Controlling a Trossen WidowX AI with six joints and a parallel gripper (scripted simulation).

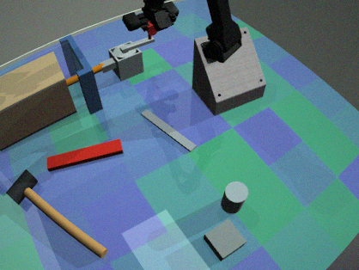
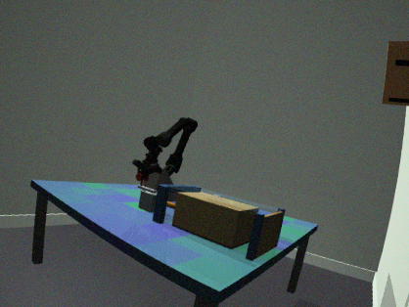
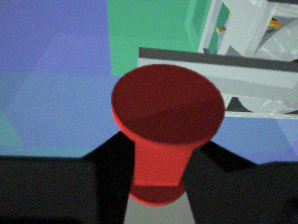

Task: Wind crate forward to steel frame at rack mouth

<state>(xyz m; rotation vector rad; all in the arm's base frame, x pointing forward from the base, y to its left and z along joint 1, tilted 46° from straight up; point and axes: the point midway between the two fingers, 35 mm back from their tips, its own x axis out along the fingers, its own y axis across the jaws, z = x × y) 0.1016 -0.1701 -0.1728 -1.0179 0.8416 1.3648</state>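
My gripper tip is now 40 mm short of the crank handle, 30 mm above it and 20 mm to the right of it. From my gripper tip the other things lie so: grey flat bar 340 mm to the left, 130 mm below, 90 mm ahead; then red knob 20 mm to the left; then grey winch 100 mm below, 80 mm ahead, 10 mm to the left.
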